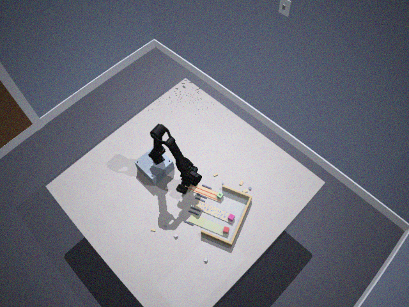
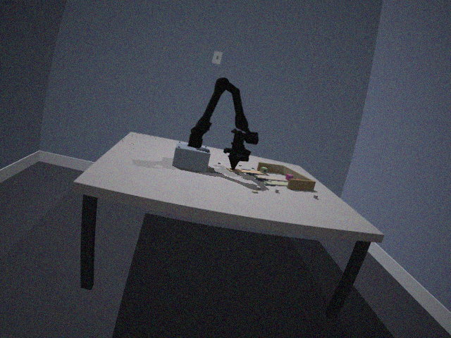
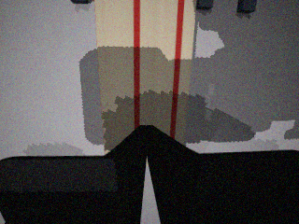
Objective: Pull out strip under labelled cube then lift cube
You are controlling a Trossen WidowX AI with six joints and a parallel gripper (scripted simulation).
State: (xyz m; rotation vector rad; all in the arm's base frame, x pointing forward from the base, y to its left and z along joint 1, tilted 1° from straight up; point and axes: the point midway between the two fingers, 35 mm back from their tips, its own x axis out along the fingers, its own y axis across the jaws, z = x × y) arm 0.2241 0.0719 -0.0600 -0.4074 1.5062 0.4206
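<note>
Right now the striped strip is 80 mm ahead of my gripper tip and 50 mm to the left of it.
</note>
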